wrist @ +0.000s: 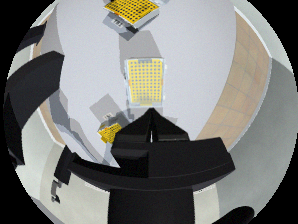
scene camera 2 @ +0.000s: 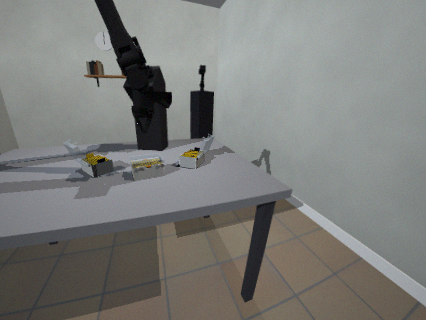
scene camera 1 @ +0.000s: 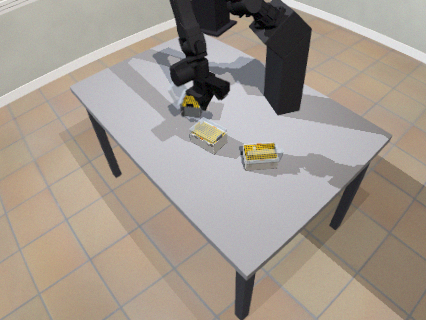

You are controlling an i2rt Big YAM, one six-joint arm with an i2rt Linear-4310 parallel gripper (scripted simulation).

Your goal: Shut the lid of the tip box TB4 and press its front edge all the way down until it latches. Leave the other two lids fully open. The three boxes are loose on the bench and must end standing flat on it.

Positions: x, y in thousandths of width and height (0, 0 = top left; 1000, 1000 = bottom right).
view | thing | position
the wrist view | my gripper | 508, 498
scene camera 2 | tip box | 327, 542
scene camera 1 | tip box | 496, 464
